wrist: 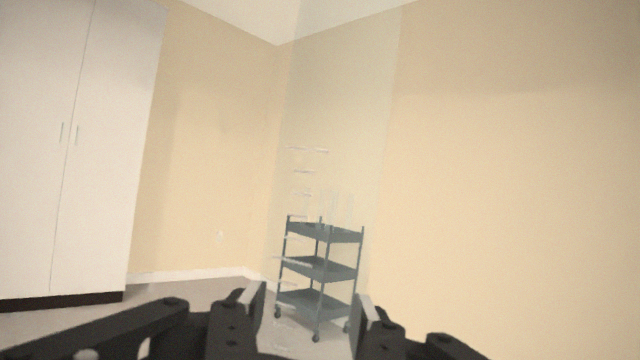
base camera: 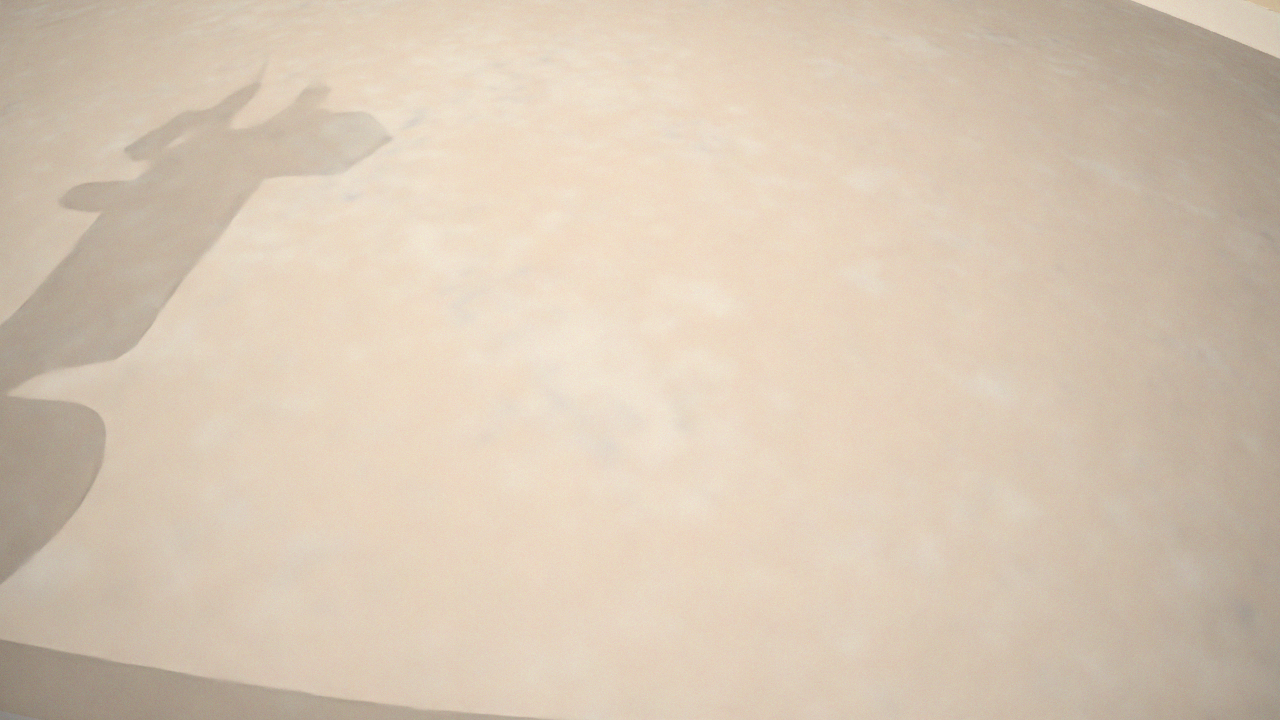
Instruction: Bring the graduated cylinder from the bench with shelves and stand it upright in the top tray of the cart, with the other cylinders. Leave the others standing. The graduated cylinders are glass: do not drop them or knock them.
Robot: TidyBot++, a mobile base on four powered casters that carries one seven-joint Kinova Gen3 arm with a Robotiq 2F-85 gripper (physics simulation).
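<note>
The graduated cylinder is a tall, clear glass tube with white marks. It rises upright between the fingers in the wrist view, its top beyond the upper edge. My gripper is shut on it. Through the glass, the dark grey three-tier cart shows some way off, near the room's corner. Faint clear cylinders stand upright in its top tray; their exact number is hard to tell. The bench with shelves does not show in either view.
A tall white cabinet with two doors stands left of the cart. Beige walls meet behind the cart. In the base camera view, the arm's shadow falls on the pale floor at the left.
</note>
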